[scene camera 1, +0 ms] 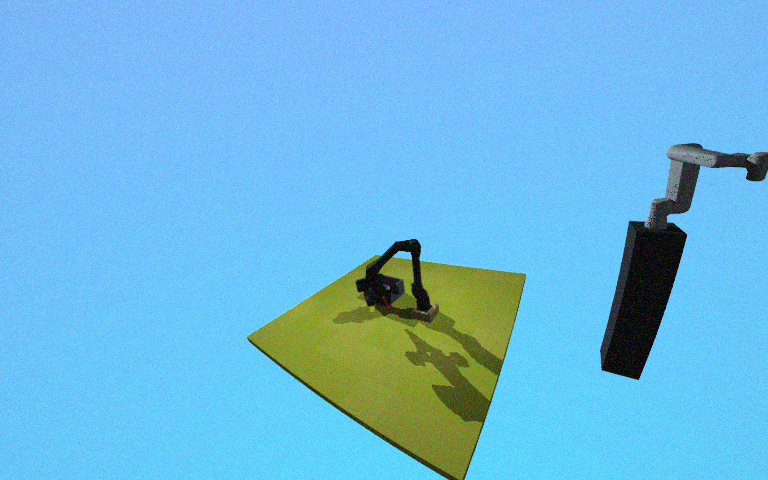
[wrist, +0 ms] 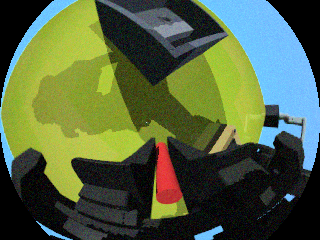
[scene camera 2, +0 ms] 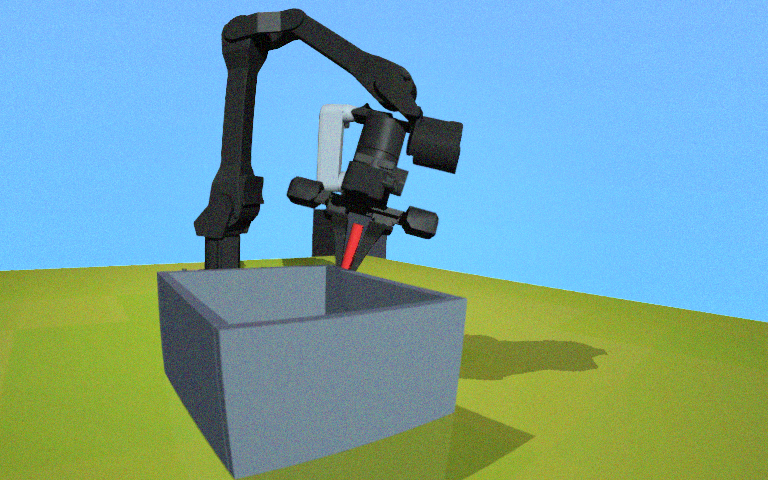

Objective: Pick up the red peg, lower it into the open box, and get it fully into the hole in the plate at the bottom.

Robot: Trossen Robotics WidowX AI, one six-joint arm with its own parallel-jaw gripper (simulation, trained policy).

Labels:
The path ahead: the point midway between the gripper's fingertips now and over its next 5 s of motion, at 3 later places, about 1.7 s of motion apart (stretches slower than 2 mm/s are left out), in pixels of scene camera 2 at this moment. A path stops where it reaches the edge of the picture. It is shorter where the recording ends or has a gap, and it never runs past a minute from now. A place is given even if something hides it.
My gripper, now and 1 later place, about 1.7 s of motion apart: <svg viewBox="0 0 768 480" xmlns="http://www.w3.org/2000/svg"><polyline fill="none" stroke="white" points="343,275 297,269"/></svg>

